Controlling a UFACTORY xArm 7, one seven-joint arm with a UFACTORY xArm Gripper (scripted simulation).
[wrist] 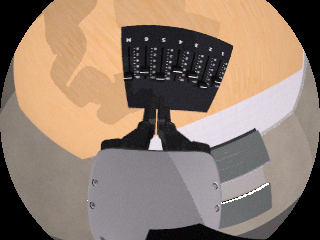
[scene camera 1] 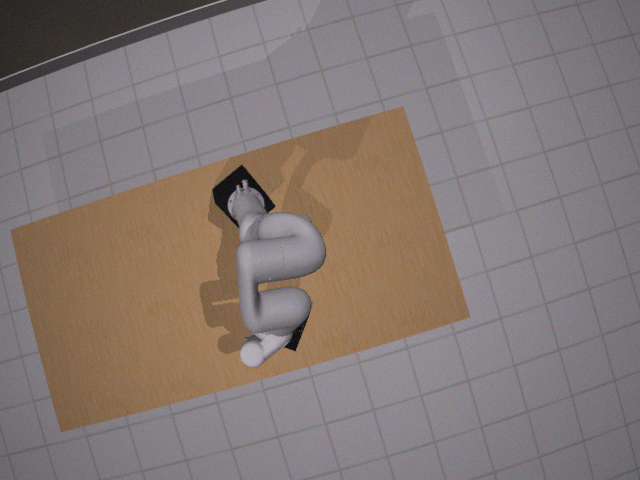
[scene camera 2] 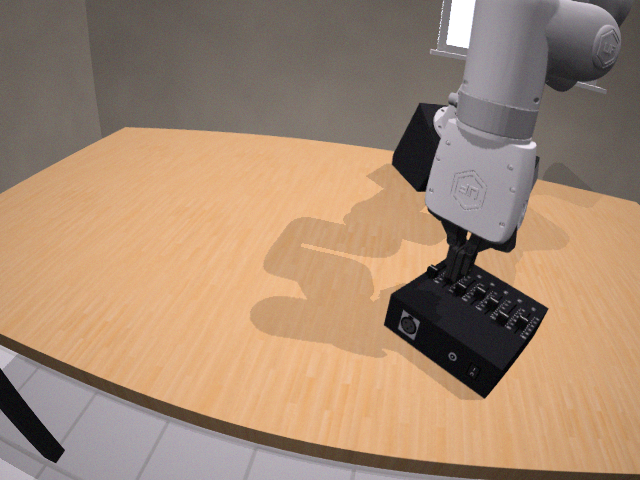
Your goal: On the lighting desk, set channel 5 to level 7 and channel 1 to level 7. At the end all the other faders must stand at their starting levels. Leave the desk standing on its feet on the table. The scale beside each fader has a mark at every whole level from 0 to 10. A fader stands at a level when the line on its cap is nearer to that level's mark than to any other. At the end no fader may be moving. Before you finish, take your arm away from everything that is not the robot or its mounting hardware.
Path:
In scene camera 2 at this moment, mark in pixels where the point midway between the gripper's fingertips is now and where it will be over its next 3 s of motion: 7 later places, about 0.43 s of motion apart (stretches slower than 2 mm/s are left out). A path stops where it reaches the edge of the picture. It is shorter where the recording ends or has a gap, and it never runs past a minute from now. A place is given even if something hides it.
The gripper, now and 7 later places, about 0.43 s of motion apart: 455, 275; 455, 277; 454, 281; 453, 285; 452, 290; 451, 291; 451, 293; 450, 296

